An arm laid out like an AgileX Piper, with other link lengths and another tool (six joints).
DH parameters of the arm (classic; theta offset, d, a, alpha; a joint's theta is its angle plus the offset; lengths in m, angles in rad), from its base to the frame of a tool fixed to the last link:
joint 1: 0 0.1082 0 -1.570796
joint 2: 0.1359 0 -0.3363 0
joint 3: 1.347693 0 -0.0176 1.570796
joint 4: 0 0.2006 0 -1.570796
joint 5: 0 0 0 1.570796
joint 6: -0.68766 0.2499 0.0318 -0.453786
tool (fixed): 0 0.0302 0 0
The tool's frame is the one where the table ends.
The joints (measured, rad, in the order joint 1, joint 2, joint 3, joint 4, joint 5, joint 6), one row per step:
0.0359, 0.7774, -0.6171, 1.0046, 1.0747, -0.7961
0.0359, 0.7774, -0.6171, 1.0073, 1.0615, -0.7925
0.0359, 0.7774, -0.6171, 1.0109, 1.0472, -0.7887
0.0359, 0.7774, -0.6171, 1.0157, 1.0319, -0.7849
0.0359, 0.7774, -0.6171, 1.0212, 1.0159, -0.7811
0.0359, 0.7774, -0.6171, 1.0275, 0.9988, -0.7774
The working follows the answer.
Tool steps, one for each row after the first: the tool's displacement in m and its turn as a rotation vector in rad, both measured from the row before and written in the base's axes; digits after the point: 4 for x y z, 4 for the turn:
0.0033, -0.0007, 0.0012, 0.0036, -0.0043, -0.0131
0.0036, -0.0007, 0.0014, 0.0046, -0.0047, -0.0142
0.0038, -0.0007, 0.0017, 0.0058, -0.0051, -0.0152
0.0040, -0.0007, 0.0019, 0.0065, -0.0054, -0.0158
0.0043, -0.0008, 0.0021, 0.0073, -0.0060, -0.0168

Tool pose at each row, in the base's axes (x y z in m, rotation vector in rad; rounded; the steps above come from the unrounded poses):
0.0945, 0.1992, 0.2086, -1.5218, 1.6953, 0.9960
0.0979, 0.1985, 0.2097, -1.5076, 1.6976, 0.9879
0.1015, 0.1978, 0.2111, -1.4918, 1.6994, 0.9795
0.1053, 0.1971, 0.2128, -1.4744, 1.7005, 0.9711
0.1093, 0.1964, 0.2147, -1.4560, 1.7011, 0.9626
0.1136, 0.1956, 0.2168, -1.4363, 1.7013, 0.9537

